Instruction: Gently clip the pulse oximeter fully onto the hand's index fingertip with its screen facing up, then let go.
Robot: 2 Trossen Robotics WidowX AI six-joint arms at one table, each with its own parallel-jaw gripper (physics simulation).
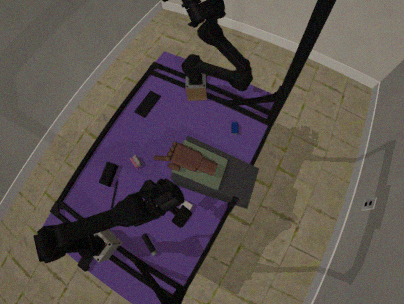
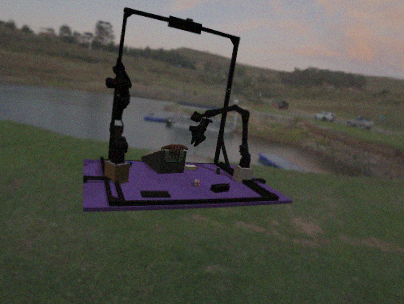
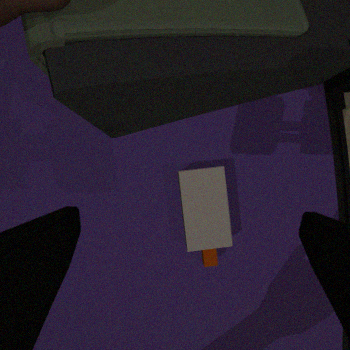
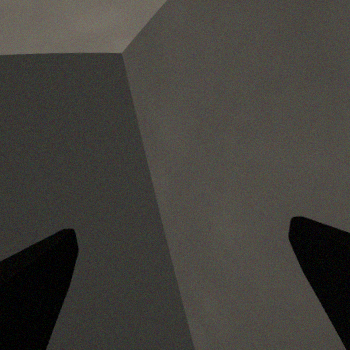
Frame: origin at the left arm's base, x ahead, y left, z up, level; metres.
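Seen in the pictures: left gripper, fingertip midpoint: [image 2: 192,145] [image 3: 192,221]; right gripper, fingertip midpoint: [image 2: 120,62] [image 4: 184,234]; left arm's base at its link origin: [image 1: 97,245] [image 2: 244,166]; right arm's base at its link origin: [image 1: 195,79] [image 2: 117,161].
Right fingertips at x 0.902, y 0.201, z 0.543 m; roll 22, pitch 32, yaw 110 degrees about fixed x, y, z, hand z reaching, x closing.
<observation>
Pixels of each thing's middle, then the offset from my right fingertips to it.
- small pink-and-white pulse oximeter at the middle of its body: [image 1: 135,161] [image 2: 196,182] 0.522 m back, 0.061 m right, 0.632 m down
- white box with an orange tab, body centre: [image 3: 204,216] [image 1: 183,212] 0.573 m back, 0.388 m right, 0.634 m down
- black slab at the middle of its body: [image 2: 155,194] [image 1: 147,103] 0.245 m back, 0.111 m left, 0.644 m down
- black box at the middle of its body: [image 1: 108,174] [image 2: 220,187] 0.653 m back, 0.011 m left, 0.631 m down
- thin dark stick at the middle of its body: [image 1: 114,194] 0.706 m back, 0.073 m right, 0.644 m down
- black cylinder at the middle of its body: [image 1: 149,244] 0.774 m back, 0.355 m right, 0.635 m down
- blue block at the middle of its body: [image 1: 234,128] 0.111 m back, 0.349 m right, 0.632 m down
The small pink-and-white pulse oximeter [image 1: 135,161] [image 2: 196,183] lies on the purple mat, apart from the hand; its screen is too small to make out. The brown hand [image 1: 190,157] [image 2: 175,148] rests on a green pad on a dark wedge stand [image 1: 241,185] [image 3: 175,75]. Its index finger [image 1: 161,158] sticks out toward the oximeter, with nothing on it. My left gripper [image 1: 181,216] [image 2: 196,144] [image 3: 192,221] is open and empty, above a white box with an orange tab [image 1: 186,205] [image 3: 205,207]. My right gripper [image 4: 184,234] is open and empty, raised away from the mat and facing walls.
A black slab [image 1: 148,104] [image 2: 155,193], a black box [image 1: 108,174] [image 2: 220,187], a thin dark stick [image 1: 115,194], a black cylinder [image 1: 149,244] and a blue block [image 1: 235,127] lie on the mat. Black frame rails [image 1: 100,140] run along the mat's edges.
</observation>
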